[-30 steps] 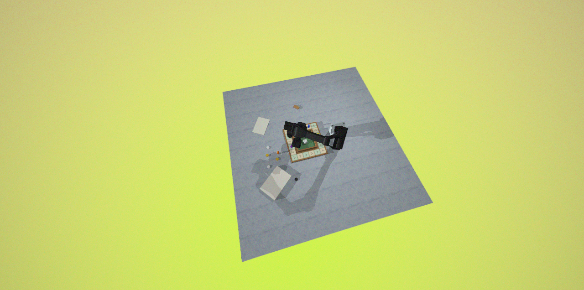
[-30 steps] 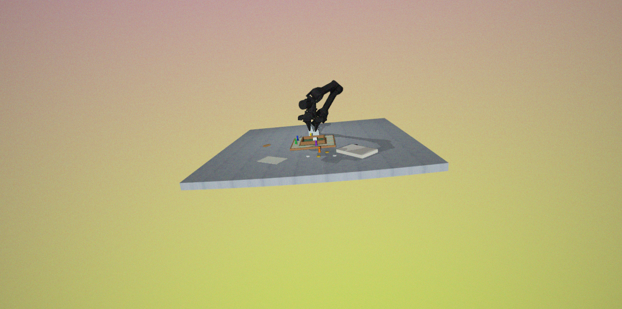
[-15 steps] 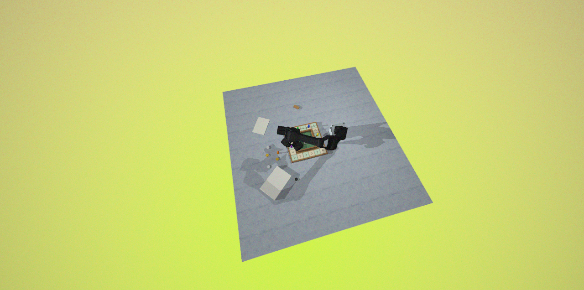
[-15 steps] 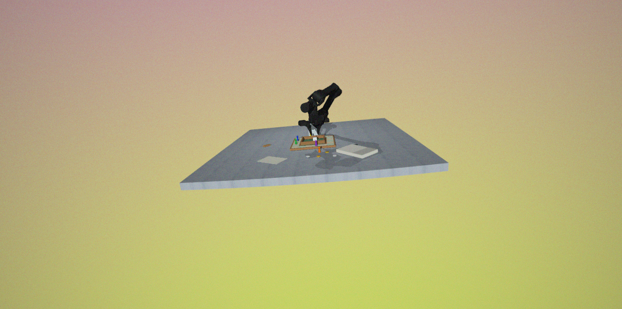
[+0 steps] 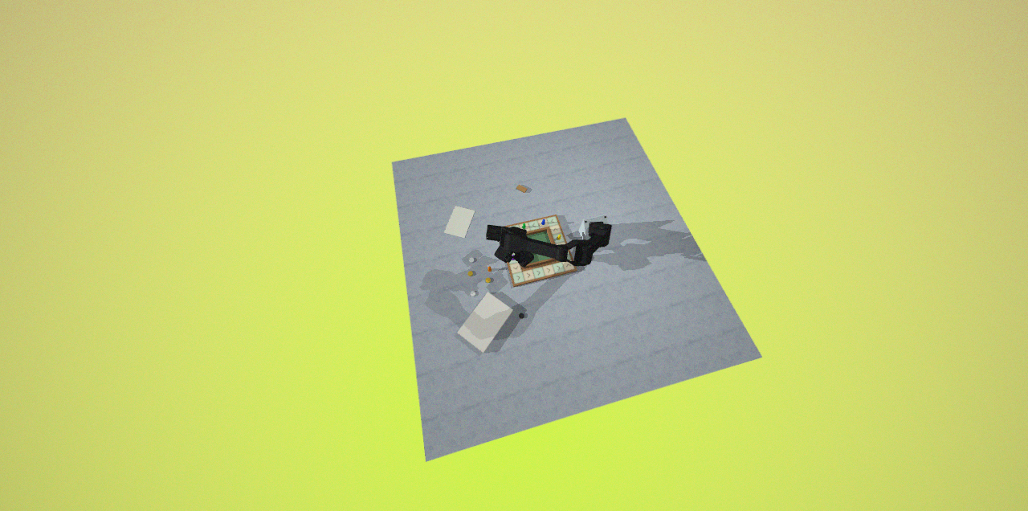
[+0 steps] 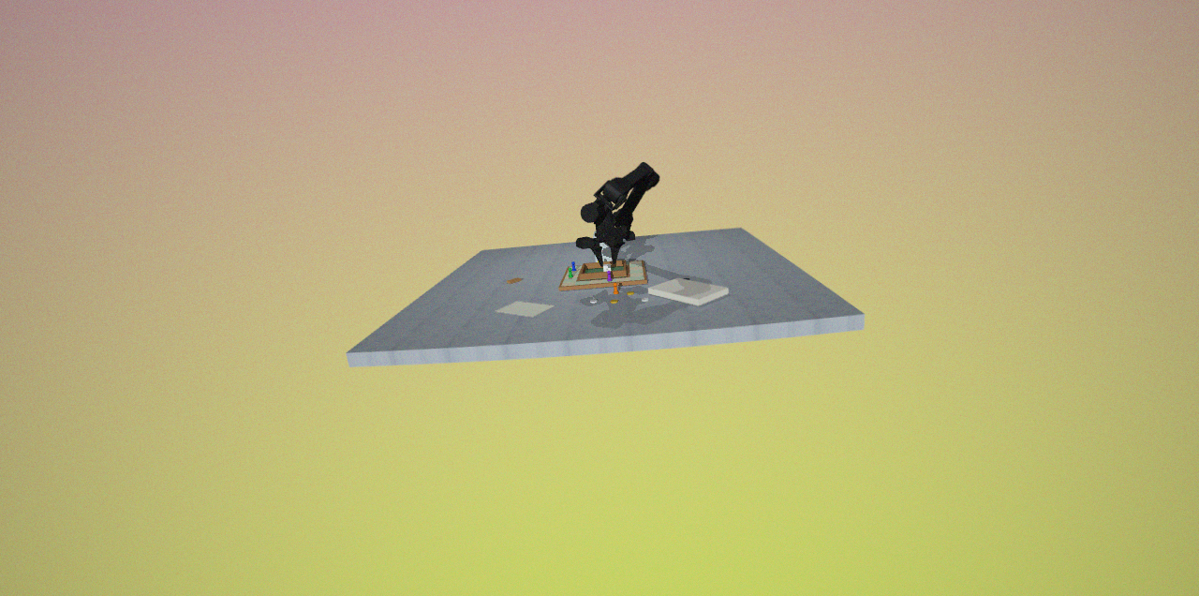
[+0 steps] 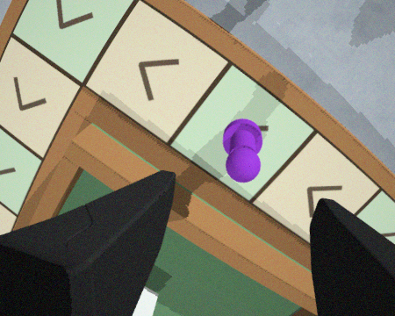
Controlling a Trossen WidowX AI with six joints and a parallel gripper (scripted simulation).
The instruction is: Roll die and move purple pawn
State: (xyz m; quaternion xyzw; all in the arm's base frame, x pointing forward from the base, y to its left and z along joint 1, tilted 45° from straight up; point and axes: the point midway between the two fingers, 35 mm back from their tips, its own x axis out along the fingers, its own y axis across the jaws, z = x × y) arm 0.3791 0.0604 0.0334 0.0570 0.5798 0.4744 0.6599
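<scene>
Now: gripper tip 4 cm above the purple pawn. Round my gripper tip: white die: 11 cm behind, 2 cm to the right, 4 cm below; orange pawn: 11 cm ahead, 3 cm to the left, 5 cm below; green tray: 11 cm behind, 4 cm to the right, 6 cm below.
</scene>
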